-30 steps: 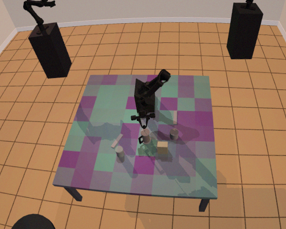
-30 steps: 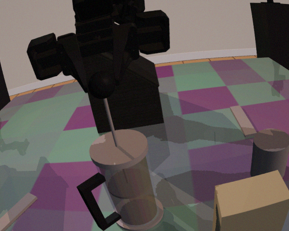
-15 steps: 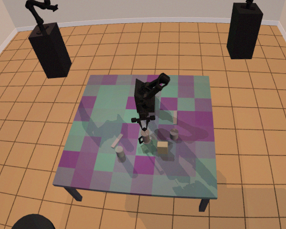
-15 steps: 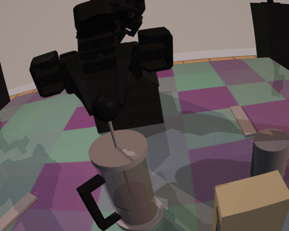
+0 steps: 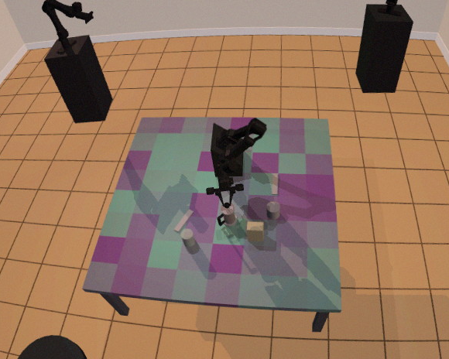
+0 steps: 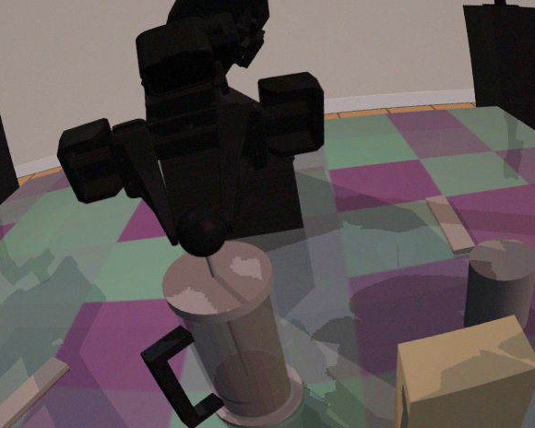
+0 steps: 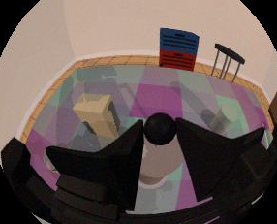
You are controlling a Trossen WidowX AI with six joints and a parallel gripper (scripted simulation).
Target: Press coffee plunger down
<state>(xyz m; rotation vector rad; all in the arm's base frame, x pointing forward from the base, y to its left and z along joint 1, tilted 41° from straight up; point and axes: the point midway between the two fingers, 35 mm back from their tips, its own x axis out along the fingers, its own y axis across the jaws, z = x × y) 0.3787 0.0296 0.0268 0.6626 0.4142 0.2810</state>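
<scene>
My gripper tip is 90 mm above the glass coffee press, 10 mm to the left of it and 10 mm past it.
</scene>
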